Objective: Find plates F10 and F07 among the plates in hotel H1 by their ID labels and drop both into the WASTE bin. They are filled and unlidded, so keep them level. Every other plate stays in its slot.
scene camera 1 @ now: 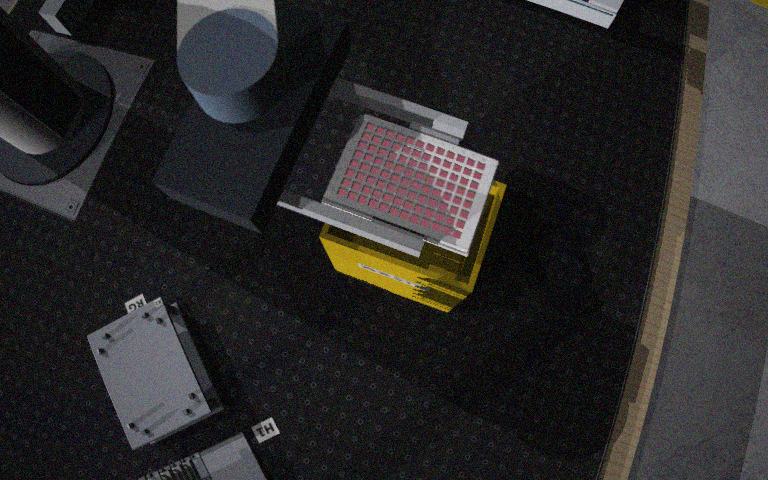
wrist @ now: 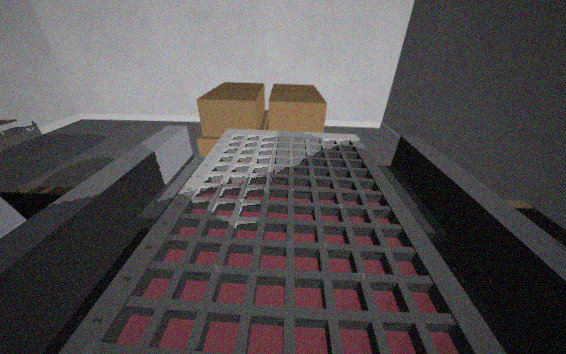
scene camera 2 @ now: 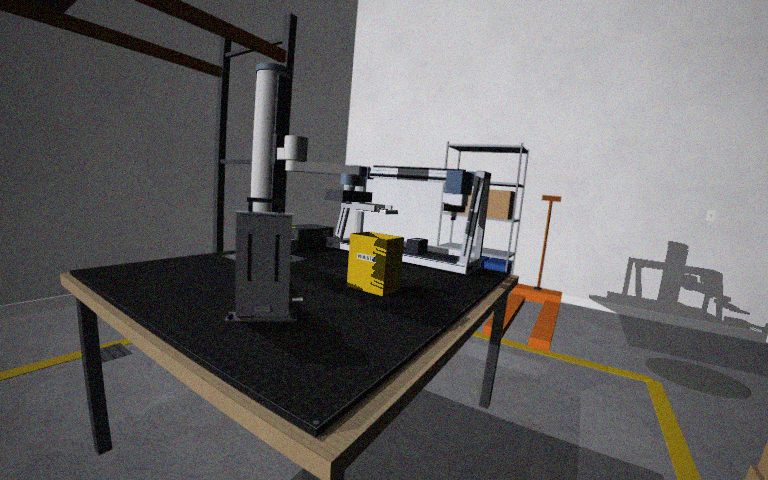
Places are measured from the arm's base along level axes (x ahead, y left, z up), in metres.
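Pixels of known places: gripper, between the fingertips: (scene camera 1: 444, 188) (wrist: 291, 150) (scene camera 2: 383, 208); arm's base, origin of its link: (scene camera 1: 52, 118).
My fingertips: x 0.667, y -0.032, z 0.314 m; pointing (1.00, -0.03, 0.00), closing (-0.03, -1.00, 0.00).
Ahead of a thing's pixels: the offset from my fingertips to its top centre. "pt": to the spot under its first point.
My gripper (scene camera 1: 434, 187) (scene camera 2: 385, 209) (wrist: 291, 150) is shut on an unlidded plate {dx -0.027, dy +0.001, dz -0.003 m} (scene camera 1: 407, 181) (wrist: 290, 240) with red-filled wells, one finger along each long side. The plate looks level. It is held above the yellow WASTE bin {dx -0.021, dy +0.006, dz -0.101 m} (scene camera 1: 390, 271) (scene camera 2: 362, 271), with a gap between it and the rim in scene camera 2. In scene camera 1 the plate covers much of the bin's opening, so the inside is mostly hidden. The plate's ID label is not readable. Hotel H1 (scene camera 1: 235, 452) (scene camera 2: 263, 266) is partly cut off in scene camera 1; its plates' labels do not show.
A grey nest with small pegs {dx -0.284, dy -0.268, dz -0.231 m} (scene camera 1: 150, 373) stands by the RG label {pt dx -0.364, dy -0.194, dz -0.301 m} (scene camera 1: 135, 303), near the hotel. The arm's column (scene camera 2: 263, 135) rises behind the hotel in scene camera 2. A white gantry frame (scene camera 2: 478, 226) stands beyond the bin. Cardboard boxes (wrist: 232, 117) show in the wrist view.
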